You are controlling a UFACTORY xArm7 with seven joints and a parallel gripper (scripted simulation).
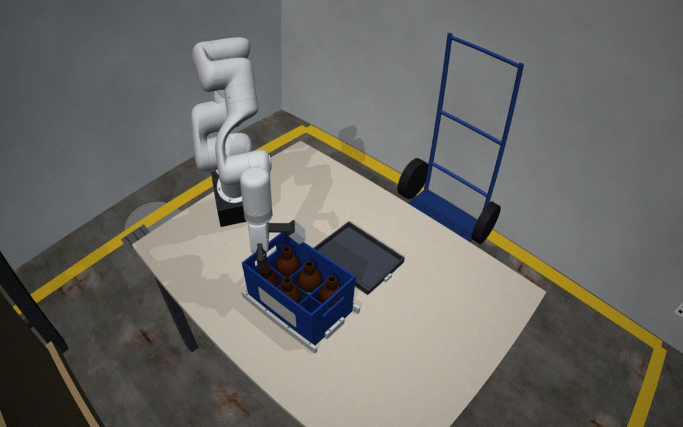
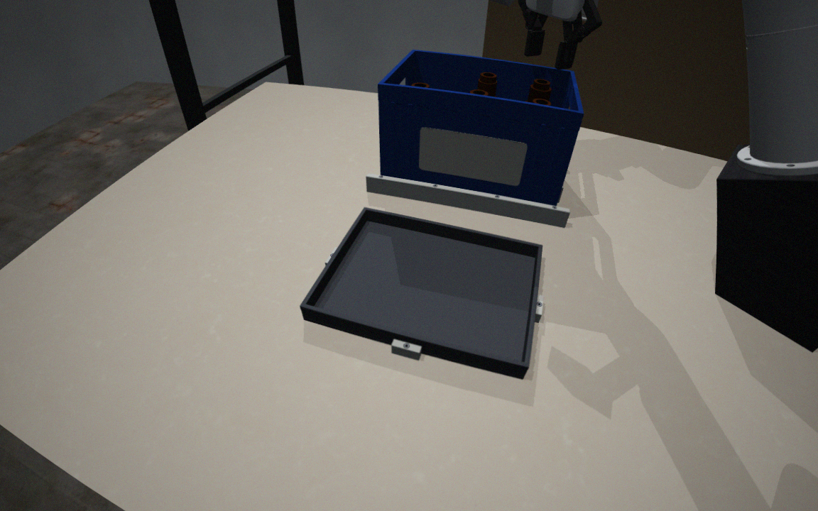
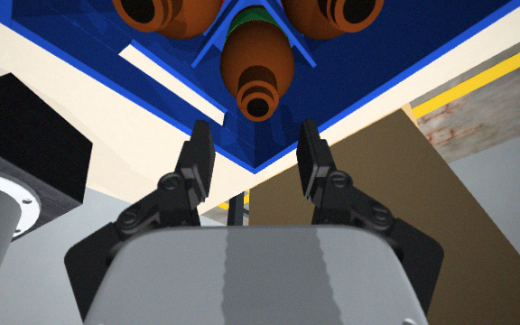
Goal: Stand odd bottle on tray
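Right now my hand is 130 mm above the glass bottle. Also, from my hand: crate 90 mm ahead, 40 mm to the left, 130 mm below; then dark grey tray 120 mm ahead, 310 mm to the left, 200 mm below.
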